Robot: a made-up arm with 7 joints.
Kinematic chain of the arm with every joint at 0, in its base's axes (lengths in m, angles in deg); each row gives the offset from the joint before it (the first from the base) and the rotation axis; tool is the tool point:
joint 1: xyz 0 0 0.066 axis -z
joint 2: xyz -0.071 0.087 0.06 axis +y
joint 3: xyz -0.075 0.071 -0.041 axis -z
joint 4: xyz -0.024 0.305 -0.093 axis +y
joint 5: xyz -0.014 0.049 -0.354 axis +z
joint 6: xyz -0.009 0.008 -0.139 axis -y
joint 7: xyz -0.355 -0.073 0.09 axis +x
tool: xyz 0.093 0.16 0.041
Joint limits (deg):
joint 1: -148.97..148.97
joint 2: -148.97..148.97
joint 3: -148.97..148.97
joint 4: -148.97..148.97
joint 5: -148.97..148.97
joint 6: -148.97..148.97
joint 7: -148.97..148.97
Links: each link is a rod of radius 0.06 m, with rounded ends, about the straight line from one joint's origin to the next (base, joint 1, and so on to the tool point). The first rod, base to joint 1, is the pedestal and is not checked.
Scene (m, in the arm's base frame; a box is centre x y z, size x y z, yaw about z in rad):
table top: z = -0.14
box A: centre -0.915 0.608 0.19 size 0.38 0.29 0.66 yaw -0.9
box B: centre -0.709 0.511 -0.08 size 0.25 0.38 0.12 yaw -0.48
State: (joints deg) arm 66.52 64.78 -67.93 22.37 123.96 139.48 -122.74
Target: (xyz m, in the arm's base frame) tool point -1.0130 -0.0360 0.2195
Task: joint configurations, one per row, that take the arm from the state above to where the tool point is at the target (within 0.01 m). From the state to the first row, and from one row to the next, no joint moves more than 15 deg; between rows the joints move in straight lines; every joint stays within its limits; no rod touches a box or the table.
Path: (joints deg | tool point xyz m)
1: 55.23 77.02 -76.35 33.03 116.20 142.64 -117.88 | -0.5295 0.6608 0.7300
2: 43.93 89.26 -84.77 43.69 108.43 145.81 -113.02 | -0.6007 0.2821 0.8490
3: 32.64 101.50 -93.19 54.36 100.67 148.97 -108.15 | -0.5277 -0.0777 0.8724
4: 28.89 88.91 -93.53 49.82 107.83 144.07 -111.90 | -0.6893 -0.0262 0.7758
5: 25.14 76.31 -93.86 45.28 114.99 139.17 -115.64 | -0.8348 -0.0030 0.6295
6: 21.40 63.71 -94.20 40.75 122.15 134.27 -119.39 | -0.9476 -0.0078 0.4403
7: 17.65 51.11 -94.54 36.21 129.31 129.37 -123.13 | -1.0130 -0.0360 0.2195

